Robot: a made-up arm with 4 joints. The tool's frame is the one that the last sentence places.
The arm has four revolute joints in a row. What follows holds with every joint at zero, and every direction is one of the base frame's. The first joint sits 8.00 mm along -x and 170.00 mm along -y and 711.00 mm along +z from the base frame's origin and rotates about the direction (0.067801, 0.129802, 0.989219), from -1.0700 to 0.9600 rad. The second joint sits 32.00 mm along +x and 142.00 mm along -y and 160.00 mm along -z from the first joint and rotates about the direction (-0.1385, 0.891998, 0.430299), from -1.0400 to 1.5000 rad. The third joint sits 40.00 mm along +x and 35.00 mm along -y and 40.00 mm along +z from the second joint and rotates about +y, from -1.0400 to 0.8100 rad. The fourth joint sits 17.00 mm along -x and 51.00 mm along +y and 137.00 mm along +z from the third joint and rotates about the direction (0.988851, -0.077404, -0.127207), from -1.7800 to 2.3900 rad. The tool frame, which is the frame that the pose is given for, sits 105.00 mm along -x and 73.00 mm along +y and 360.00 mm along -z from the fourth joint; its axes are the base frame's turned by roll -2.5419, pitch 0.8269 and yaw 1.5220 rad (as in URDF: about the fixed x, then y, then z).
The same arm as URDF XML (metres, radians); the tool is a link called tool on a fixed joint. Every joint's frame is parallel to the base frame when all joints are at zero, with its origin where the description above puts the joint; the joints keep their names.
<robot name="arm">
  <joint name="tool_joint" type="fixed">
    <parent link="link4"/>
    <child link="tool"/>
    <origin xyz="-0.1050 0.0730 -0.3600" rpy="-2.5419 0.8269 1.5220"/>
  </joint>
  <joint name="joint 4" type="revolute">
    <parent link="link3"/>
    <child link="link4"/>
    <origin xyz="-0.0170 0.0510 0.1370"/>
    <axis xyz="0.988854 -0.077396 -0.127194"/>
    <limit lower="-1.7800" upper="2.3900"/>
  </joint>
  <joint name="joint 3" type="revolute">
    <parent link="link2"/>
    <child link="link3"/>
    <origin xyz="0.0400 -0.0350 0.0400"/>
    <axis xyz="0 1 0"/>
    <limit lower="-1.0400" upper="0.8100"/>
  </joint>
  <joint name="joint 2" type="revolute">
    <parent link="link1"/>
    <child link="link2"/>
    <origin xyz="0.0320 -0.1420 -0.1600"/>
    <axis xyz="-0.1385 0.891998 0.430299"/>
    <limit lower="-1.0400" upper="1.5000"/>
  </joint>
  <joint name="joint 1" type="revolute">
    <parent link="base_link"/>
    <child link="link1"/>
    <origin xyz="-0.0080 -0.1700 0.7110"/>
    <axis xyz="0.067801 0.129802 0.989219"/>
    <limit lower="-1.0700" upper="0.9600"/>
  </joint>
  <link name="base_link"/>
  <link name="link1"/>
  <link name="link2"/>
  <link name="link3"/>
  <link name="link4"/>
  <link name="tool"/>
</robot>

